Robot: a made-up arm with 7 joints. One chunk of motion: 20 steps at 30 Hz.
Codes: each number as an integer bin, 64 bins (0 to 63) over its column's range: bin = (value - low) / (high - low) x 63, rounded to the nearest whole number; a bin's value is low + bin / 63 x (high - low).
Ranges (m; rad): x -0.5..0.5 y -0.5..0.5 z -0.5..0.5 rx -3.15..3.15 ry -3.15..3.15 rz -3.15..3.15
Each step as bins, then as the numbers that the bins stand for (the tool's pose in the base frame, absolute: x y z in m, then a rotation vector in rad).
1 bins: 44 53 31 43 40 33
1 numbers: 0.1984 0.3413 -0.0079 1.1500 0.8500 0.1500
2 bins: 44 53 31 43 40 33
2 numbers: 0.1984 0.3413 -0.0079 1.1500 0.8500 0.1500
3 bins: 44 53 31 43 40 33
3 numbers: 0.1984 0.3413 -0.0079 1.1500 0.8500 0.1500
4 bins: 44 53 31 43 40 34
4 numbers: 0.1984 0.3413 -0.0079 1.1500 0.8500 0.2500
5 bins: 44 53 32 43 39 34
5 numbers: 0.1984 0.3413 0.0079 1.1500 0.7500 0.2500
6 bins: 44 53 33 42 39 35
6 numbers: 0.1984 0.3413 0.0238 1.0500 0.7500 0.3500
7 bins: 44 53 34 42 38 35
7 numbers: 0.1984 0.3413 0.0397 1.0500 0.6500 0.3500
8 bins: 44 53 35 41 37 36
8 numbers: 0.1984 0.3413 0.0556 0.9500 0.5500 0.4500
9 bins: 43 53 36 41 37 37
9 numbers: 0.1825 0.3413 0.0714 0.9500 0.5500 0.5500
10 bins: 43 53 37 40 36 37
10 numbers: 0.1825 0.3413 0.0873 0.8500 0.4500 0.5500
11 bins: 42 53 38 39 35 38
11 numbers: 0.1667 0.3413 0.1032 0.7500 0.3500 0.6500
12 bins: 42 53 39 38 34 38
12 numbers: 0.1667 0.3413 0.1190 0.6500 0.2500 0.6500
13 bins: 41 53 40 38 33 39
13 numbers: 0.1508 0.3413 0.1349 0.6500 0.1500 0.7500
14 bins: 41 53 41 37 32 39
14 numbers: 0.1508 0.3413 0.1508 0.5500 0.0500 0.7500
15 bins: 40 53 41 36 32 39
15 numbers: 0.1349 0.3413 0.1508 0.4500 0.0500 0.7500
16 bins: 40 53 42 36 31 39
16 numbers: 0.1349 0.3413 0.1667 0.4500 -0.0500 0.7500
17 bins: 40 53 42 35 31 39
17 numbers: 0.1349 0.3413 0.1667 0.3500 -0.0500 0.7500
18 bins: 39 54 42 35 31 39
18 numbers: 0.1190 0.3571 0.1667 0.3500 -0.0500 0.7500
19 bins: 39 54 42 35 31 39
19 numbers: 0.1190 0.3571 0.1667 0.3500 -0.0500 0.7500
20 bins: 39 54 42 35 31 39
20 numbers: 0.1190 0.3571 0.1667 0.3500 -0.0500 0.7500
